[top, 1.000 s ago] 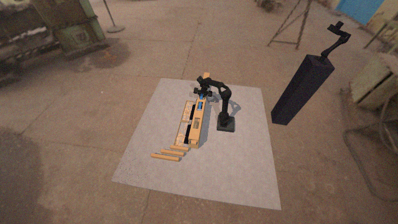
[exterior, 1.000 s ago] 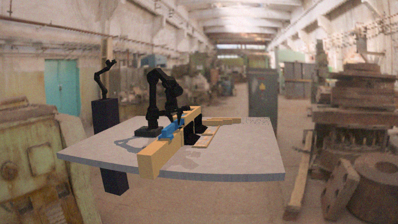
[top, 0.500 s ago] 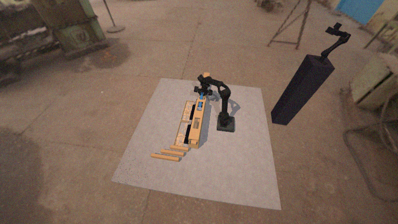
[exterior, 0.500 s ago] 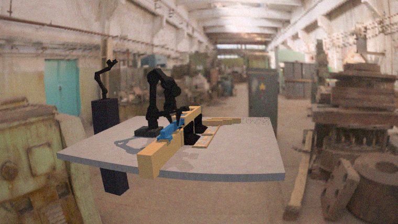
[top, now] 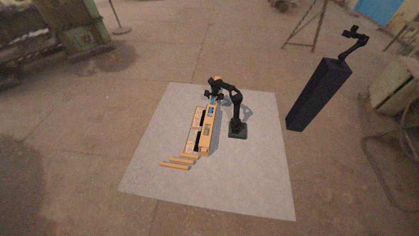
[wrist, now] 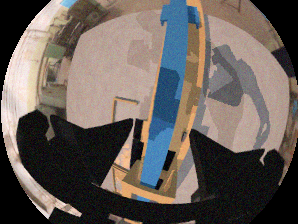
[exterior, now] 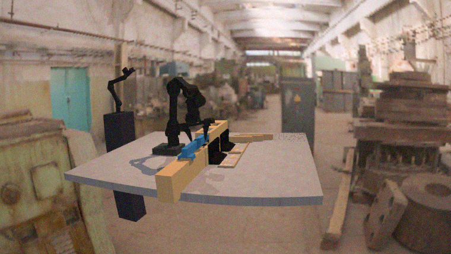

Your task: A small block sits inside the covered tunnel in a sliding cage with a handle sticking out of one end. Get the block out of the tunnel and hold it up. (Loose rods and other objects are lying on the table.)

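Right now the covered tunnel is 2 cm ahead of my gripper tip, 8 cm to the left of it and 6 cm below it. Also, from my gripper tip: red block 2 cm behind, 25 cm to the left, 2 cm below.
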